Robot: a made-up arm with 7 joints. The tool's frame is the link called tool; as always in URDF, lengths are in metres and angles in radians. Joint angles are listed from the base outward.
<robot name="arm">
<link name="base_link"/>
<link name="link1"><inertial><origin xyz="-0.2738 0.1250 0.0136"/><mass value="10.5"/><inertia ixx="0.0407" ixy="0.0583" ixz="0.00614" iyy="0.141" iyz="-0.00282" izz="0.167"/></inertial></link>
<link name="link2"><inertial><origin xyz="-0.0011 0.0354 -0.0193"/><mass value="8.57"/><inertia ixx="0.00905" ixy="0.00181" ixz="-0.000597" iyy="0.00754" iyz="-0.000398" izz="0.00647"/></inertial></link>
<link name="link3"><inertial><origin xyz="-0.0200 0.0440 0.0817"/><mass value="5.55"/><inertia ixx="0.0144" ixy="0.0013" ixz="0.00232" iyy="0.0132" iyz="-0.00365" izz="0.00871"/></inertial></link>
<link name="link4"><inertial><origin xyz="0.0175 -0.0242 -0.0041"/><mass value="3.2"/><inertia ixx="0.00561" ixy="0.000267" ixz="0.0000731" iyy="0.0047" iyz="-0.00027" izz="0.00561"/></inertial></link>
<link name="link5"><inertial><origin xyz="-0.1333 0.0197 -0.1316"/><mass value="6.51"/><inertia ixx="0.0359" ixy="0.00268" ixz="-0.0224" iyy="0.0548" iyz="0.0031" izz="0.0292"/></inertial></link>
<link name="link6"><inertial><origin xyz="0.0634 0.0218 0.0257"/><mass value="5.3"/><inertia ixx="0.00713" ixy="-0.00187" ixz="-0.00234" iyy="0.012" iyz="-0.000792" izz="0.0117"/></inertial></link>
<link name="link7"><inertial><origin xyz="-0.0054 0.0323 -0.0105"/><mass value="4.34"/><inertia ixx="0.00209" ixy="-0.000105" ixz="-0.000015" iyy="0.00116" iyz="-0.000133" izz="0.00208"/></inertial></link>
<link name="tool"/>
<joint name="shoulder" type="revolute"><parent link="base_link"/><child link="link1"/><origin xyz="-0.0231 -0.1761 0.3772"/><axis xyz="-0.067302 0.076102 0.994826"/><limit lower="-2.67" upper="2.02"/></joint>
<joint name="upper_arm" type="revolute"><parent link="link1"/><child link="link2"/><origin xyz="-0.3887 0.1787 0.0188"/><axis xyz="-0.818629 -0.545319 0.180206"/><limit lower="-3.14" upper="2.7"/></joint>
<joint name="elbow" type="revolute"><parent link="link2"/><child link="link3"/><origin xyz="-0.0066 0.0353 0.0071"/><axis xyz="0 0 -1"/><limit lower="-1.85" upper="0.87"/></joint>
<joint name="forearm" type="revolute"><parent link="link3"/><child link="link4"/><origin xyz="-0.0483 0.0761 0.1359"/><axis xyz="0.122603 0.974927 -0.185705"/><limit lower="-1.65" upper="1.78"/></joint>
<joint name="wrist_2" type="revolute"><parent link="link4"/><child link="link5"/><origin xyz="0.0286 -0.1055 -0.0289"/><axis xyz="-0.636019 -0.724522 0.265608"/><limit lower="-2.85" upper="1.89"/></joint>
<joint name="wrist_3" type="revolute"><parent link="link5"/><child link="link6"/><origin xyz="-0.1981 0.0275 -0.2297"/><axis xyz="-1 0 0"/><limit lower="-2.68" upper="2.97"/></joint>
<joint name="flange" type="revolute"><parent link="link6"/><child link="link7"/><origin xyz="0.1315 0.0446 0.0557"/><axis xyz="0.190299 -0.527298 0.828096"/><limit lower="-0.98" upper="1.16"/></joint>
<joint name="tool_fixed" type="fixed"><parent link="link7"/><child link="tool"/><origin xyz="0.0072 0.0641 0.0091" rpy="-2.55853 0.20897 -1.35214"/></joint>
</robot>
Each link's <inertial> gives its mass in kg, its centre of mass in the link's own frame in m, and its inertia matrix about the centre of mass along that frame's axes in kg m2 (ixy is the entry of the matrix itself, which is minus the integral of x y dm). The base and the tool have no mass. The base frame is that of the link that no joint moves.
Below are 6 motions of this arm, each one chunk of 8 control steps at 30 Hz.
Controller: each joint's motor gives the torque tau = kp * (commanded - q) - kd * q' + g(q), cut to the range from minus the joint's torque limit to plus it. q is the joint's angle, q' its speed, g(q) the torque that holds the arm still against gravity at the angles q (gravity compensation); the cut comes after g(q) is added. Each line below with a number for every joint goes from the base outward.
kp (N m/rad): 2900 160 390 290 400 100 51
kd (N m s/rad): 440 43 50 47 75 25 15
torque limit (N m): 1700 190 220 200 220 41 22
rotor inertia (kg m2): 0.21 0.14 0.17 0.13 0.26 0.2 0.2
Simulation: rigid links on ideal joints. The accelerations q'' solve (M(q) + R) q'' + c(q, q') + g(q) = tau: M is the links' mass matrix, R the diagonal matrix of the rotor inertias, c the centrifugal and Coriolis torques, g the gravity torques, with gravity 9.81 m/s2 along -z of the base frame. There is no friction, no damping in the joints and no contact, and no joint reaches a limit. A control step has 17 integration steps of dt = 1/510 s. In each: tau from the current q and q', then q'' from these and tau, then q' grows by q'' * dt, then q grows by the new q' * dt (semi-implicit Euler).
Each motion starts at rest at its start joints. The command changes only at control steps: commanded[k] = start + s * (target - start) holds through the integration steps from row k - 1 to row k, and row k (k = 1, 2, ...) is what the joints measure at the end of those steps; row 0 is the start. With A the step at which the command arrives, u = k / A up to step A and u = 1 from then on. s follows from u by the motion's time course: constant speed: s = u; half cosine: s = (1 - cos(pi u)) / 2; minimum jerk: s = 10 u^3 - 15 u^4 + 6 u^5; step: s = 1 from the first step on.
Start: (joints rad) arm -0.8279 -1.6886 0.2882 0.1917 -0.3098 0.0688 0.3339
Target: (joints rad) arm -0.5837 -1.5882 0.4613 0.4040 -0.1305 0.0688 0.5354
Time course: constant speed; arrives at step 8
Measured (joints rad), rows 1 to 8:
1: -0.8231 -1.6856 0.2944 0.1947 -0.3057 0.0691 0.3357
2: -0.8133 -1.6807 0.3045 0.2016 -0.2983 0.0696 0.3399
3: -0.7992 -1.6746 0.3171 0.2123 -0.2883 0.0700 0.3465
4: -0.7816 -1.6680 0.3316 0.2262 -0.2764 0.0703 0.3552
5: -0.7612 -1.6611 0.3473 0.2429 -0.2629 0.0705 0.3657
6: -0.7386 -1.6539 0.3642 0.2618 -0.2480 0.0706 0.3779
7: -0.7144 -1.6464 0.3820 0.2824 -0.2320 0.0706 0.3916
8: -0.6887 -1.6385 0.4005 0.3043 -0.2150 0.0706 0.4066

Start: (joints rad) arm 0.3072 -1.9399 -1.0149 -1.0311 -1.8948 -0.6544 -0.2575
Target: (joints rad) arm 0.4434 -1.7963 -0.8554 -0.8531 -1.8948 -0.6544 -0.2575
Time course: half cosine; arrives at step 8
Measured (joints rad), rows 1 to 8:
1: 0.3078 -1.9398 -1.0143 -1.0305 -1.8944 -0.6547 -0.2575
2: 0.3105 -1.9389 -1.0114 -1.0278 -1.8933 -0.6555 -0.2574
3: 0.3164 -1.9364 -1.0043 -1.0212 -1.8917 -0.6568 -0.2573
4: 0.3261 -1.9312 -0.9923 -1.0100 -1.8902 -0.6581 -0.2571
5: 0.3394 -1.9232 -0.9756 -0.9940 -1.8891 -0.6591 -0.2570
6: 0.3551 -1.9126 -0.9555 -0.9745 -1.8890 -0.6594 -0.2569
7: 0.3716 -1.9002 -0.9343 -0.9533 -1.8899 -0.6590 -0.2569
8: 0.3869 -1.8874 -0.9147 -0.9331 -1.8918 -0.6577 -0.2570

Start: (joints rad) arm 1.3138 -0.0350 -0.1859 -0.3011 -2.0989 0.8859 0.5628
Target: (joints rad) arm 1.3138 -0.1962 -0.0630 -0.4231 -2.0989 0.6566 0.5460
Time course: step
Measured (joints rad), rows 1 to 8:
1: 1.3142 -0.0463 -0.1606 -0.3254 -2.0971 0.8641 0.5614
2: 1.3141 -0.0598 -0.1377 -0.3455 -2.0956 0.8381 0.5596
3: 1.3138 -0.0734 -0.1198 -0.3608 -2.0952 0.8149 0.5580
4: 1.3135 -0.0867 -0.1059 -0.3727 -2.0954 0.7946 0.5566
5: 1.3134 -0.0994 -0.0954 -0.3820 -2.0959 0.7768 0.5554
6: 1.3133 -0.1112 -0.0874 -0.3894 -2.0966 0.7612 0.5543
7: 1.3133 -0.1220 -0.0814 -0.3954 -2.0973 0.7476 0.5534
8: 1.3134 -0.1318 -0.0769 -0.4002 -2.0979 0.7357 0.5525

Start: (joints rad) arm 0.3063 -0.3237 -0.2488 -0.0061 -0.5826 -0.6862 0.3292
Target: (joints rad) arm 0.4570 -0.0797 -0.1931 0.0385 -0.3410 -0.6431 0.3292
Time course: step
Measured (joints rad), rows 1 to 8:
1: 0.3252 -0.3077 -0.2157 0.0055 -0.5542 -0.6764 0.3282
2: 0.3490 -0.2828 -0.2024 0.0134 -0.5221 -0.6691 0.3278
3: 0.3711 -0.2578 -0.2003 0.0188 -0.4922 -0.6654 0.3279
4: 0.3900 -0.2348 -0.2019 0.0226 -0.4659 -0.6632 0.3283
5: 0.4054 -0.2144 -0.2039 0.0255 -0.4436 -0.6617 0.3287
6: 0.4176 -0.1964 -0.2053 0.0277 -0.4250 -0.6605 0.3291
7: 0.4271 -0.1808 -0.2059 0.0294 -0.4097 -0.6592 0.3293
8: 0.4343 -0.1674 -0.2056 0.0308 -0.3970 -0.6580 0.3295

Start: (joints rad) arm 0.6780 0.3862 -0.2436 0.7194 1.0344 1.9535 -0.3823
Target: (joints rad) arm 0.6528 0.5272 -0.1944 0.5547 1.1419 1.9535 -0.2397
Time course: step
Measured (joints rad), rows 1 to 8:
1: 0.6755 0.3957 -0.2271 0.7080 1.0429 1.9512 -0.3705
2: 0.6707 0.4072 -0.2141 0.6877 1.0542 1.9500 -0.3555
3: 0.6664 0.4187 -0.2066 0.6654 1.0664 1.9494 -0.3423
4: 0.6631 0.4304 -0.2029 0.6441 1.0785 1.9496 -0.3308
5: 0.6606 0.4420 -0.2015 0.6248 1.0899 1.9501 -0.3208
6: 0.6589 0.4530 -0.2012 0.6082 1.1001 1.9510 -0.3119
7: 0.6575 0.4632 -0.2014 0.5944 1.1089 1.9518 -0.3040
8: 0.6565 0.4724 -0.2016 0.5831 1.1164 1.9527 -0.2971

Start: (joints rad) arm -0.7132 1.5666 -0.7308 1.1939 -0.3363 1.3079 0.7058
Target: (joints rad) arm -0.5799 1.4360 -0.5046 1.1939 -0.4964 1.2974 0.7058
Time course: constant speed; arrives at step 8
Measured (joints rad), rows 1 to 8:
1: -0.7110 1.5626 -0.7273 1.1939 -0.3390 1.3080 0.7059
2: -0.7061 1.5560 -0.7189 1.1944 -0.3445 1.3079 0.7061
3: -0.6986 1.5482 -0.7055 1.1950 -0.3526 1.3077 0.7063
4: -0.6891 1.5399 -0.6880 1.1954 -0.3627 1.3073 0.7065
5: -0.6780 1.5315 -0.6671 1.1956 -0.3745 1.3067 0.7066
6: -0.6655 1.5229 -0.6438 1.1956 -0.3877 1.3061 0.7066
7: -0.6520 1.5141 -0.6187 1.1953 -0.4021 1.3053 0.7065
8: -0.6377 1.5051 -0.5924 1.1950 -0.4173 1.3045 0.7064

